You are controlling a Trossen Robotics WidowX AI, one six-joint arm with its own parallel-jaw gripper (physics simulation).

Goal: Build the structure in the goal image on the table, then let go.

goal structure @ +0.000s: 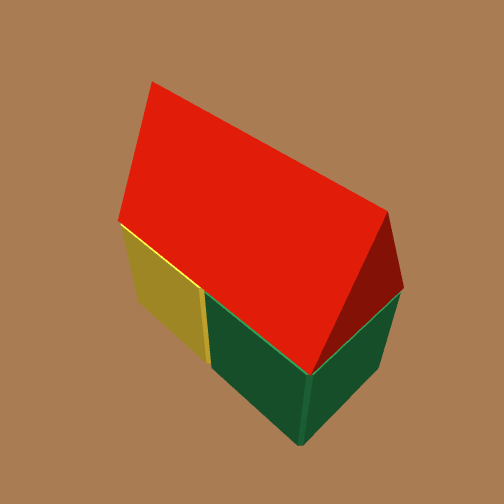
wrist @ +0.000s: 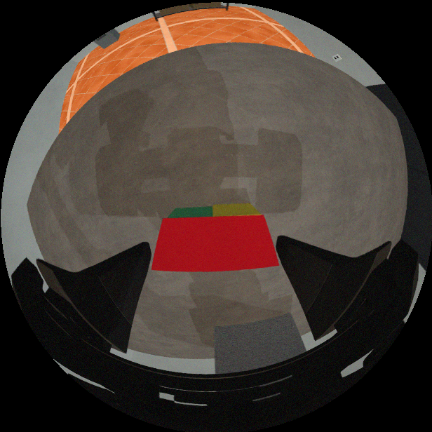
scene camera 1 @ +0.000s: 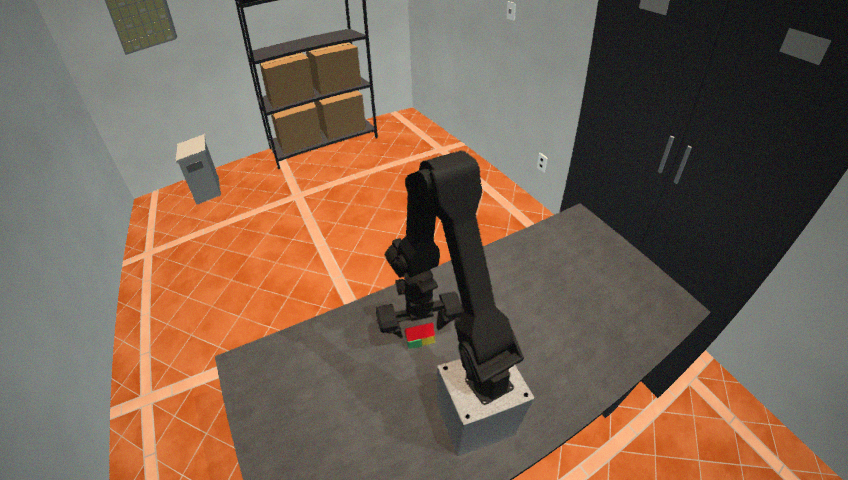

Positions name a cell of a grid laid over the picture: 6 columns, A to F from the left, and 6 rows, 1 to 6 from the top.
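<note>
Gripper, mine, (scene camera 1: C5), (wrist: C4): visible.
</note>
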